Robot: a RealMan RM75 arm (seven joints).
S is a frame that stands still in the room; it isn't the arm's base.
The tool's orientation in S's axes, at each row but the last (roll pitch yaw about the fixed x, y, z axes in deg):
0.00, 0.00, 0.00
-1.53, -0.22, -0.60
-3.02, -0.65, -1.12
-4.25, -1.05, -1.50
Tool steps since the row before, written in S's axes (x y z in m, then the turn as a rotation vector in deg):
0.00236, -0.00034, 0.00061, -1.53, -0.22, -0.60
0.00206, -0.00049, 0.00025, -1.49, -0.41, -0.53
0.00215, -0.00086, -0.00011, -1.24, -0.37, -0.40
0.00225, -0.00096, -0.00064, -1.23, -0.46, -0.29
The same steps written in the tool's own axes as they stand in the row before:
0.00236, -0.00034, 0.00061, -1.53, -0.22, -0.60
0.00207, -0.00047, 0.00023, -1.49, -0.41, -0.54
0.00217, -0.00081, -0.00018, -1.24, -0.37, -0.41
0.00226, -0.00085, -0.00075, -1.22, -0.47, -0.30

